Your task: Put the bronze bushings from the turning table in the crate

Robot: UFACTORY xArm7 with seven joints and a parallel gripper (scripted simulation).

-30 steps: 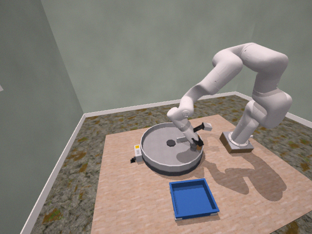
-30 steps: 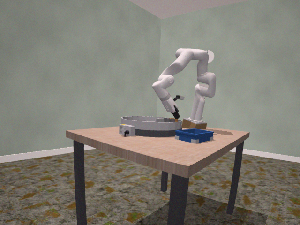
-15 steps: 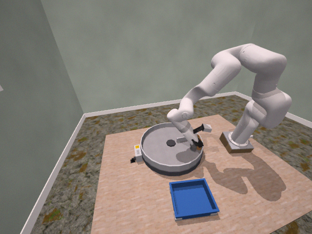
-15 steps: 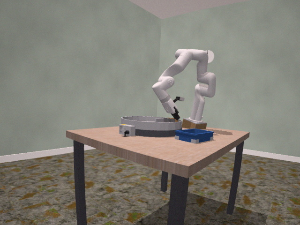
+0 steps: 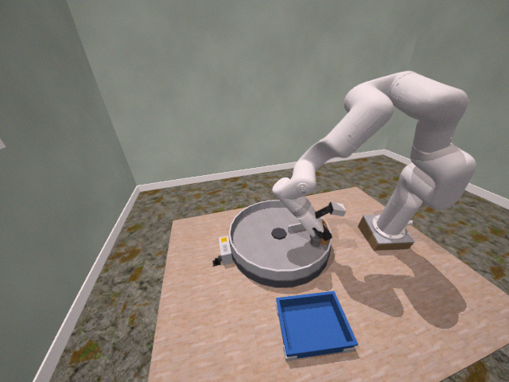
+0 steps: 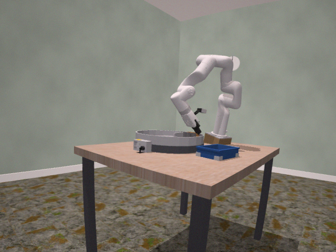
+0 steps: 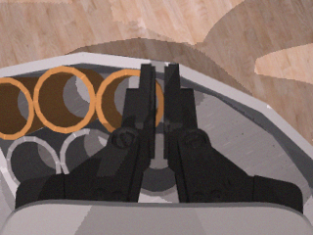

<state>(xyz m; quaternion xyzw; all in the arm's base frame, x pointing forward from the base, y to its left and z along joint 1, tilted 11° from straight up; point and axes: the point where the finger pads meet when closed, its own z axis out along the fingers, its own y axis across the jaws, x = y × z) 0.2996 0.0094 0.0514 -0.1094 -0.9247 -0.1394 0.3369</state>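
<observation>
My gripper is now 250 mm to the right of the blue crate, 150 mm short of it and 80 mm above it.
</observation>
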